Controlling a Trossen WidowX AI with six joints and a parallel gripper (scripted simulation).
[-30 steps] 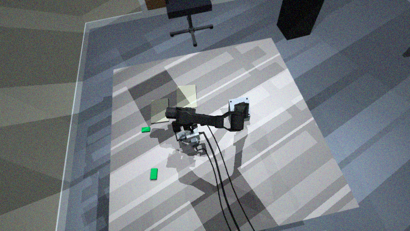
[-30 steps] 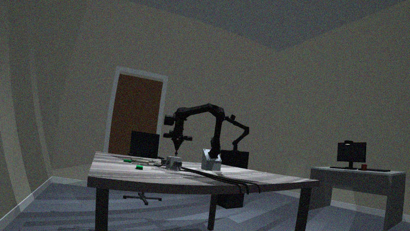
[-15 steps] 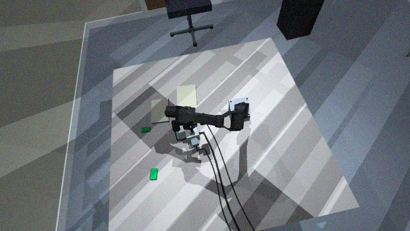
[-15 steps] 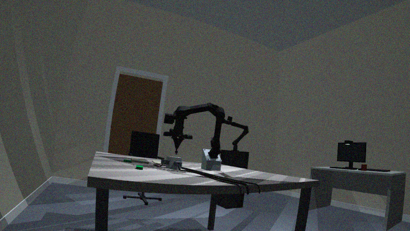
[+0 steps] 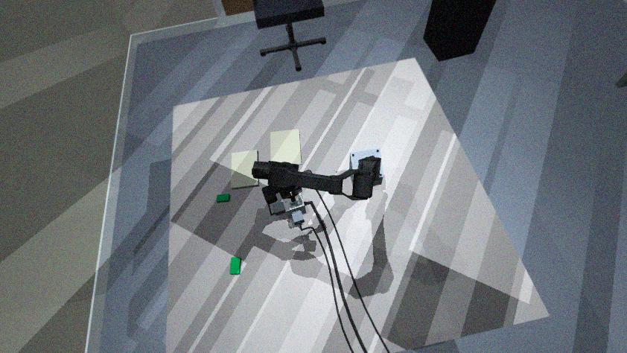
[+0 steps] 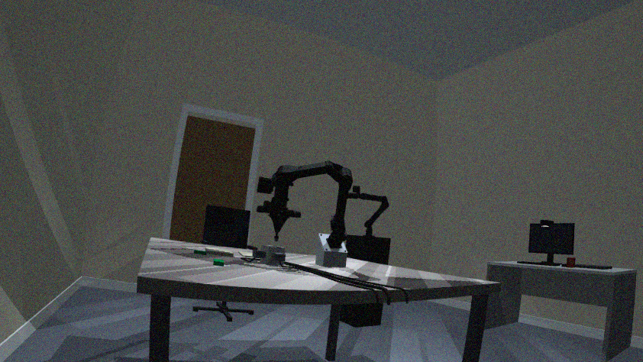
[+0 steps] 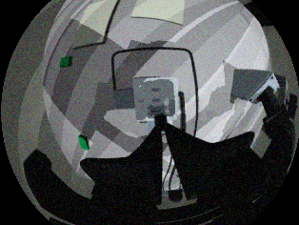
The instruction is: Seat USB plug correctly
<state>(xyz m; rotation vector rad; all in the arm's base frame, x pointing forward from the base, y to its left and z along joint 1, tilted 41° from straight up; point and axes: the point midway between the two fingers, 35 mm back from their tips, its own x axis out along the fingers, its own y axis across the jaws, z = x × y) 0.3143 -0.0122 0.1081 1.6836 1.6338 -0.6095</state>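
Now: gripper tip 20 mm above the dark USB plug.
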